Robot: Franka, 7 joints.
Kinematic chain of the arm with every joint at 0, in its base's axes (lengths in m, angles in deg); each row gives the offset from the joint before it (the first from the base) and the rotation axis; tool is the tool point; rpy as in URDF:
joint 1: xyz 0 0 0.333 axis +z
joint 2: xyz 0 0 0 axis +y
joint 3: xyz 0 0 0.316 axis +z
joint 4: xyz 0.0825 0 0 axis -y
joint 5: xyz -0.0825 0 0.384 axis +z
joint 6: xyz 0 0 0 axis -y
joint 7: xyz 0.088 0 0 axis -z
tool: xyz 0 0 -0.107 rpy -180 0 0
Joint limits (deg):
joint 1: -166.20..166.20
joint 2: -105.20..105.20
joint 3: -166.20..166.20
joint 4: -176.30..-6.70
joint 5: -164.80..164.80
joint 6: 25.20..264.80
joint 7: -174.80..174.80
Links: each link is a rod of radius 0.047 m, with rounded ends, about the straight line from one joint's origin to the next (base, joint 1, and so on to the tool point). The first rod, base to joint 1, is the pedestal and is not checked.
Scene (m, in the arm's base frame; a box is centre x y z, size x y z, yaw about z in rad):
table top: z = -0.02
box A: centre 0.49 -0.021 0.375 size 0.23 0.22 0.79 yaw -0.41
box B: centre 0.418 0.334 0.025 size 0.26 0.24 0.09 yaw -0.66
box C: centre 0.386 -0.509 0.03 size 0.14 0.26 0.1 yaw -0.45
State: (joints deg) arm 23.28 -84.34 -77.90 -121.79 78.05 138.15 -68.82
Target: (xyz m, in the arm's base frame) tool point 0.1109 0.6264 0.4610
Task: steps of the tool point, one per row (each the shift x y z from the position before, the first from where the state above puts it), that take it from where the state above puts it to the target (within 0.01 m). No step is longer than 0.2 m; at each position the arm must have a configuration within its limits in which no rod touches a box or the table.
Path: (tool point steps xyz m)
1: -0.0254 0.0217 0.1568
2: -0.0157 0.0691 0.1486
3: -0.0094 0.1090 0.1261
4: -0.0095 0.1364 0.0933
5: -0.0166 0.1482 0.0568
6: -0.0294 0.1439 0.0227
7: -0.0448 0.1245 -0.0032
8: 0.1410 0.0527 -0.0474
9: 0.0894 0.1037 -0.0975
10: 0.0218 0.1188 -0.1362
11: -0.0406 0.0974 -0.1601
12: -0.0802 0.0496 -0.1671

